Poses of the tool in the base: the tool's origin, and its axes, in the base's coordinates. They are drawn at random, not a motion.
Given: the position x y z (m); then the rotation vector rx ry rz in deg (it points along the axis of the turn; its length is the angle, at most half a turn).
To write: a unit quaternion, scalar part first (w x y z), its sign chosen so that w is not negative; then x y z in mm. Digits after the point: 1 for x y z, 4 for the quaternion.
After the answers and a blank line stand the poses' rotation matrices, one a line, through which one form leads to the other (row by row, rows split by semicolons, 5 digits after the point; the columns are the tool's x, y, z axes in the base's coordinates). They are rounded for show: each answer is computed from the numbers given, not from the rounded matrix.
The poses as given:
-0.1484 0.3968 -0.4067 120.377 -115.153 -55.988
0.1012 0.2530 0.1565 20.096 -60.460 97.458
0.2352 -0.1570 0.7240 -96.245 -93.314 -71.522
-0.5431 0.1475 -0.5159 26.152 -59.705 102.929
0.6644 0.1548 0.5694 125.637 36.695 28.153
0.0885 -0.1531 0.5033 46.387 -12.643 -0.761
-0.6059 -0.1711 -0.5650 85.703 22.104 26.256
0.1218 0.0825 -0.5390 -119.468 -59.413 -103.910
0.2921 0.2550 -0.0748 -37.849 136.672 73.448
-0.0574 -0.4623 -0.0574 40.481 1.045 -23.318
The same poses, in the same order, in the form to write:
0.0371 0.6845 -0.6548 -0.3184 -148.4 396.8 -406.7
0.5267 0.1467 -0.4414 0.7115 101.2 253.0 156.5
0.2424 -0.6145 -0.5958 -0.4567 235.2 -157.0 724.0
0.4861 0.1876 -0.4283 0.7383 -543.1 147.5 -515.9
0.3917 0.8634 0.2522 0.1935 664.4 154.8 569.4
0.9132 0.3930 -0.1071 -0.0064 88.5 -153.1 503.3
0.6926 0.6696 0.1727 0.2051 -605.9 -171.1 -565.0
0.0948 -0.7032 -0.3497 -0.6117 121.8 82.5 -539.0
0.1762 -0.2333 0.8424 0.4527 292.1 255.0 -74.8
0.9180 0.3436 0.0089 -0.1979 -57.4 -462.3 -57.4

-0.06019 -0.87274 -0.48447; -0.92004 -0.13976 0.36606; -0.38719 0.46776 -0.79454
-0.40215 -0.87900 -0.25618; 0.61997 -0.05553 -0.78266; 0.67373 -0.47357 0.56729
-0.12714 0.95374 0.27242; 0.51090 -0.17244 0.84217; 0.85019 0.24625 -0.46535
-0.45705 -0.87846 -0.13935; 0.55710 -0.16060 -0.81477; 0.69336 -0.45002 0.56279
0.79793 0.28393 0.53169; 0.58707 -0.56595 -0.57883; 0.13656 0.77401 -0.61828
0.97697 -0.07243 -0.20072; -0.09598 0.69098 -0.71648; 0.19059 0.71924 0.66811
0.85619 -0.05290 0.51394; 0.51543 0.01917 -0.85671; 0.03547 0.99842 0.04368
0.00710 0.60793 0.79396; 0.37587 -0.73738 0.56124; 0.92665 0.29444 -0.23374
-0.82909 -0.55253 0.08558; -0.23353 0.48128 0.84488; -0.50801 0.68050 -0.52806
0.92152 0.36943 -0.11969; -0.35724 0.68562 -0.63428; -0.15226 0.62726 0.76378

